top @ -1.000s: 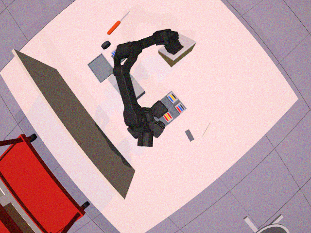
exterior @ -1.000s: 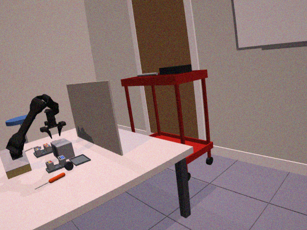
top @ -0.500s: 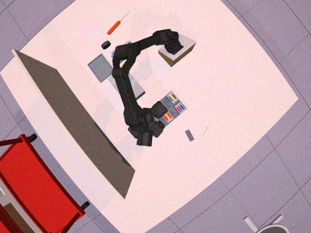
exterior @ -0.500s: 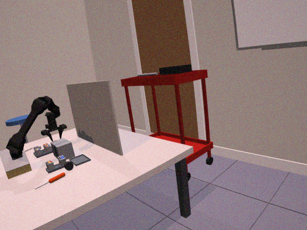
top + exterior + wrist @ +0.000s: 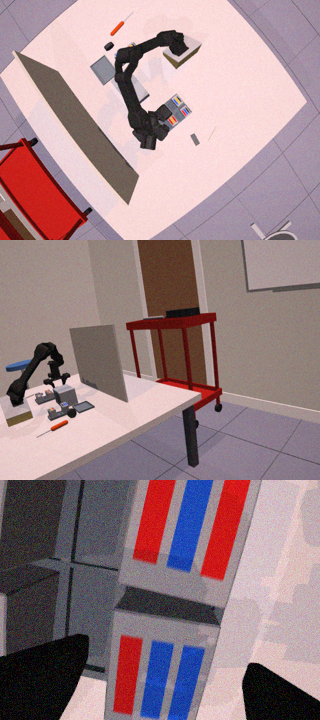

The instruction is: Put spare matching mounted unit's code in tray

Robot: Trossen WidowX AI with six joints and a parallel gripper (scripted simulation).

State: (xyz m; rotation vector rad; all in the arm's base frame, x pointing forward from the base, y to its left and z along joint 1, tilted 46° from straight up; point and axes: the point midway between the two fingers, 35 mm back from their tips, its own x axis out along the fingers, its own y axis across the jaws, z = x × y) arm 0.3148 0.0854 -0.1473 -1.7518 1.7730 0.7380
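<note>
The flat grey tray is 1 cm ahead of my gripper tip, 37 cm to the right of it and 4 cm below it. Round my gripper tip: thin rod (19 cm behind, 24 cm to the left, 4 cm below); then rack (8 cm behind, 2 cm to the left, 3 cm below); then mounted unit (3 cm behind, 18 cm to the right, 1 cm above).
</note>
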